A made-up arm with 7 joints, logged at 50 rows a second.
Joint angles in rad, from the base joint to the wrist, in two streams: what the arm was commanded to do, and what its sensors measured. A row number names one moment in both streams.
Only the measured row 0 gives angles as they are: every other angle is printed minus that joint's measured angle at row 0.
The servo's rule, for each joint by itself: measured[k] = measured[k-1] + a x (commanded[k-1-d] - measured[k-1]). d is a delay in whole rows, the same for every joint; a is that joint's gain. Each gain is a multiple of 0.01, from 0.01 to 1. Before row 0 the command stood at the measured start. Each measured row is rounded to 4 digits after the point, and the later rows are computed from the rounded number. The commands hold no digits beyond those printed.
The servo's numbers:
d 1
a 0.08 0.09 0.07 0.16 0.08 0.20 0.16
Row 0, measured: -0.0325, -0.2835, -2.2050, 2.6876, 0.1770, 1.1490, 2.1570
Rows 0 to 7, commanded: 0.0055, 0.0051, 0.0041, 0.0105, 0.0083, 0.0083, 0.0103; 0.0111, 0.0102, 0.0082, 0.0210, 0.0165, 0.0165, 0.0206; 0.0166, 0.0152, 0.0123, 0.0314, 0.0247, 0.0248, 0.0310; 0.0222, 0.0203, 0.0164, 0.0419, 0.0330, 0.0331, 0.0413; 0.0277, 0.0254, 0.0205, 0.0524, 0.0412, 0.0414, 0.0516; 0.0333, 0.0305, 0.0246, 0.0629, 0.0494, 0.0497, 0.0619; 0.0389, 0.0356, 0.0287, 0.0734, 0.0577, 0.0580, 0.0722; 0.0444, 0.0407, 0.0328, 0.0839, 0.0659, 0.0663, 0.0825
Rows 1 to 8, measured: 0.0000, 0.0000, 0.0000, 0.0000, 0.0000, 0.0000, 0.0000; 0.0004, 0.0005, 0.0003, 0.0017, 0.0007, 0.0017, 0.0016; 0.0013, 0.0014, 0.0009, 0.0048, 0.0020, 0.0047, 0.0046; 0.0025, 0.0026, 0.0017, 0.0091, 0.0038, 0.0087, 0.0088; 0.0041, 0.0042, 0.0027, 0.0143, 0.0061, 0.0136, 0.0140; 0.0060, 0.0061, 0.0039, 0.0204, 0.0089, 0.0192, 0.0200; 0.0082, 0.0083, 0.0053, 0.0272, 0.0121, 0.0253, 0.0267; 0.0107, 0.0108, 0.0069, 0.0346, 0.0157, 0.0318, 0.0340
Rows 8 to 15, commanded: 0.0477, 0.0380, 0.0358, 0.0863, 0.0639, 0.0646, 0.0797; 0.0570, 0.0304, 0.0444, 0.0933, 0.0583, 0.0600, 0.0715; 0.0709, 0.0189, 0.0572, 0.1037, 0.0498, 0.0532, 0.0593; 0.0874, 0.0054, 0.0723, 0.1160, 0.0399, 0.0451, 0.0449; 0.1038, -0.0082, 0.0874, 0.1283, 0.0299, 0.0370, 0.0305; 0.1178, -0.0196, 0.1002, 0.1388, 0.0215, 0.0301, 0.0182; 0.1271, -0.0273, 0.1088, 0.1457, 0.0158, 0.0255, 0.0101; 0.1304, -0.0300, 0.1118, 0.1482, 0.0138, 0.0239, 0.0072
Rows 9 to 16, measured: 0.0134, 0.0135, 0.0087, 0.0425, 0.0197, 0.0387, 0.0418; 0.0161, 0.0157, 0.0106, 0.0495, 0.0232, 0.0439, 0.0479; 0.0194, 0.0170, 0.0130, 0.0565, 0.0260, 0.0471, 0.0517; 0.0235, 0.0172, 0.0161, 0.0641, 0.0279, 0.0483, 0.0529; 0.0286, 0.0161, 0.0200, 0.0724, 0.0289, 0.0477, 0.0516; 0.0346, 0.0139, 0.0247, 0.0813, 0.0290, 0.0456, 0.0482; 0.0413, 0.0109, 0.0300, 0.0905, 0.0284, 0.0425, 0.0434; 0.0482, 0.0075, 0.0355, 0.0993, 0.0274, 0.0391, 0.0381
